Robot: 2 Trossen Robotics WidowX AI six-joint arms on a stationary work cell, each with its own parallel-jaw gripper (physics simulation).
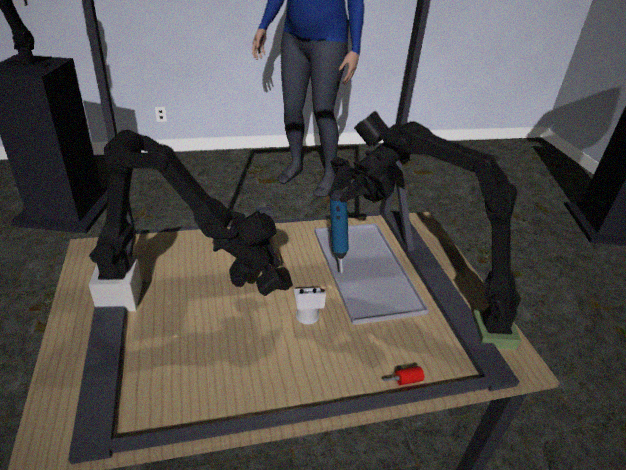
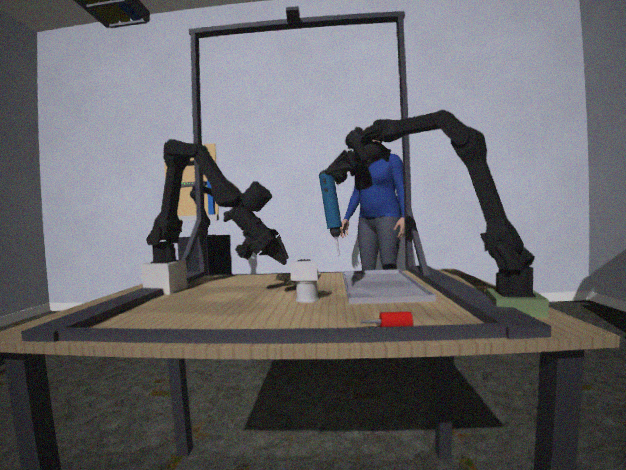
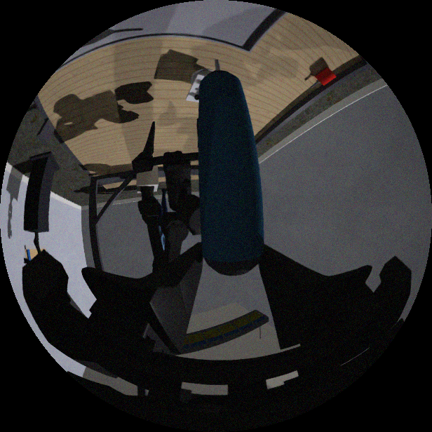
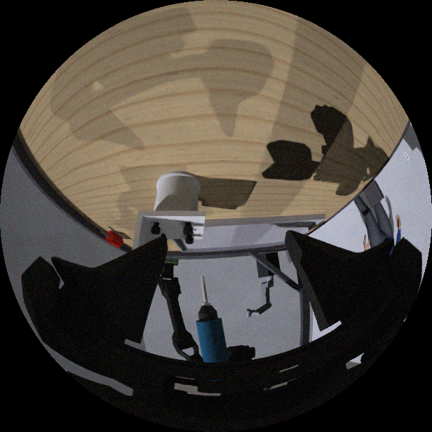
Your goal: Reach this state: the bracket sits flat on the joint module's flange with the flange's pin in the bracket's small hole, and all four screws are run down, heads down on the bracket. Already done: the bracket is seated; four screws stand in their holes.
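Seen in the pictures: left gripper, fingertip midpoint: (image 1: pixel 335 198) (image 2: pixel 322 175); right gripper, fingertip midpoint: (image 1: pixel 282 276) (image 2: pixel 286 261); left arm's base, origin of the base link: (image 1: pixel 496 324) (image 2: pixel 515 293); right arm's base, origin of the base link: (image 1: pixel 113 271) (image 2: pixel 164 262).
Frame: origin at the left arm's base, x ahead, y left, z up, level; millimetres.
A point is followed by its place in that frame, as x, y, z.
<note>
The white bracket (image 1: pixel 310 299) @[495, 10, 56] (image 2: pixel 303 271) @[493, 10, 47] (image 3: pixel 194 91) (image 4: pixel 172 225) sits on the upright white joint module (image 1: pixel 307 315) @[499, 3, -8] (image 2: pixel 306 291) @[490, 3, -7] (image 4: pixel 177 192). Dark screw heads (image 4: pixel 188 231) show on the bracket; how deep each sits, and the pin, I cannot tell. My left gripper (image 1: pixel 339 192) @[457, -78, 304] (image 2: pixel 332 174) @[457, -78, 304] is shut on the upper end of the blue power screwdriver (image 1: pixel 339 227) @[439, -60, 233] (image 2: pixel 330 202) @[433, -60, 225] (image 3: pixel 230 170) (image 4: pixel 212 340). Its bit points down, in the air, to the right of the bracket and clear of it. My right gripper (image 1: pixel 281 284) @[570, -61, 64] (image 2: pixel 283 257) @[570, -61, 64] (image 4: pixel 227 240) is open and empty, just left of and above the bracket.
A grey tray (image 1: pixel 374 268) @[301, -236, -33] (image 2: pixel 389 288) @[291, -176, -33] (image 4: pixel 260 232) lies right of the joint module. A red-handled screwdriver (image 1: pixel 410 375) @[254, 175, -6] (image 2: pixel 396 319) @[249, 180, -12] (image 3: pixel 326 76) (image 4: pixel 114 239) lies near the front frame bar (image 1: pixel 303 407) @[498, 271, -16] (image 2: pixel 283 334) @[437, 275, -20]. A person (image 1: pixel 313 75) stands behind the table.
</note>
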